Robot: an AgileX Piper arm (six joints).
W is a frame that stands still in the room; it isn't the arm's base.
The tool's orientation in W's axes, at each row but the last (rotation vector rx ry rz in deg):
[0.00 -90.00 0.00]
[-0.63 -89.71 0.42]
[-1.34 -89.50 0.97]
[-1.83 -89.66 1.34]
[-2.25 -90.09 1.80]
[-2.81 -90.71 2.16]
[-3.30 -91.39 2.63]
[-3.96 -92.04 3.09]
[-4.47 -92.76 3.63]
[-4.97 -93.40 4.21]
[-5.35 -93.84 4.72]
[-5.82 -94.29 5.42]
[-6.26 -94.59 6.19]
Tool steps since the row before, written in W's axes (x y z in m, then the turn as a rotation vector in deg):
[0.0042 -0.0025 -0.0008 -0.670 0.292 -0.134]
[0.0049 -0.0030 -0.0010 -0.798 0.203 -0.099]
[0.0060 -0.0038 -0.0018 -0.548 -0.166 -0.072]
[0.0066 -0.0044 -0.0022 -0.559 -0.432 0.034]
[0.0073 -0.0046 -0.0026 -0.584 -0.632 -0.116]
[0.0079 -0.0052 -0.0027 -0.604 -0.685 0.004]
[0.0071 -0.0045 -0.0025 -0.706 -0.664 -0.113]
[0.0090 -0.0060 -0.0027 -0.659 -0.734 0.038]
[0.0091 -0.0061 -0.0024 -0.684 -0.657 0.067]
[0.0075 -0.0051 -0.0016 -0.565 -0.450 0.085]
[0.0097 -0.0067 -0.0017 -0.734 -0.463 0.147]
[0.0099 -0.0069 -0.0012 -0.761 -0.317 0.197]
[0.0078 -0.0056 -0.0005 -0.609 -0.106 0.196]
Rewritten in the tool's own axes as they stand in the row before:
[-0.0008 -0.0025 -0.0042 -0.134 0.292 0.670]
[-0.0010 -0.0030 -0.0049 -0.101 0.202 0.798]
[-0.0018 -0.0037 -0.0060 -0.081 -0.166 0.547]
[-0.0023 -0.0043 -0.0066 0.015 -0.436 0.557]
[-0.0028 -0.0044 -0.0073 -0.143 -0.629 0.581]
[-0.0031 -0.0050 -0.0079 -0.026 -0.689 0.599]
[-0.0030 -0.0043 -0.0071 -0.139 -0.661 0.704]
[-0.0035 -0.0057 -0.0089 0.004 -0.742 0.651]
[-0.0034 -0.0058 -0.0090 0.041 -0.668 0.675]
[-0.0026 -0.0048 -0.0074 0.073 -0.463 0.556]
[-0.0031 -0.0064 -0.0096 0.145 -0.484 0.721]
[-0.0028 -0.0066 -0.0098 0.214 -0.346 0.744]
[-0.0019 -0.0054 -0.0077 0.229 -0.136 0.591]

